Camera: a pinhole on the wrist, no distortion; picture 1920 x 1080 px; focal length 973.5 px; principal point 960.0 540.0 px. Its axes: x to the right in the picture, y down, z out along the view. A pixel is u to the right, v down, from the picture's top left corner.
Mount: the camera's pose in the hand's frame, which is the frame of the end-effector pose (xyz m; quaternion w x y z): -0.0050 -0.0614 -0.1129 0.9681 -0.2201 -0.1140 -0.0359
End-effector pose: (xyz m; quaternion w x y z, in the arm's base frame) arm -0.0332 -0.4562 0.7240 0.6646 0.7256 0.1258 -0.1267
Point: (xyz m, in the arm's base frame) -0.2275 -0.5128 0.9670
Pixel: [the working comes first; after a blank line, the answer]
In the camera's frame: -0.2239 0.1073 0.2848

194.6 906.7
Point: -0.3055 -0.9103 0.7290
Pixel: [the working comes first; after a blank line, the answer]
In the camera's frame: -0.1162 -0.2607 0.5563

756.6 83.8
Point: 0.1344 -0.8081 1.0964
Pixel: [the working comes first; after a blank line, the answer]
In the camera's frame: 0.1174 0.2717 0.5872

1154.6 990.4
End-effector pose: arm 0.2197 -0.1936 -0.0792 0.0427 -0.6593 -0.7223 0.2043
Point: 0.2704 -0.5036 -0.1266
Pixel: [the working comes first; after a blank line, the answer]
In the camera's frame: -0.2356 -0.0244 0.2952

183.2 459.7
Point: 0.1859 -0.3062 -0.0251
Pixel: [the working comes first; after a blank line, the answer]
In the camera's frame: -0.0841 -0.0508 0.1143

243.9 106.9
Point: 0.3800 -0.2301 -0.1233
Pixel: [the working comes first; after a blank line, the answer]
In the camera's frame: -0.0190 0.1522 0.2017

outside the picture
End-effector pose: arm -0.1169 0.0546 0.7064 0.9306 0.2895 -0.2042 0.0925
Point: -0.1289 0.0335 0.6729
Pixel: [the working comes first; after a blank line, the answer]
In the camera's frame: 0.0031 -0.0182 0.1089

988.0 377.6
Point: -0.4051 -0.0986 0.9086
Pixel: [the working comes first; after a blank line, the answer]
In the camera's frame: -0.0665 -0.0983 0.4805

825.3 340.9
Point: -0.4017 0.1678 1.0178
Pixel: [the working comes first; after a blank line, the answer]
In the camera's frame: -0.0261 0.1839 0.5209

911.3 883.7
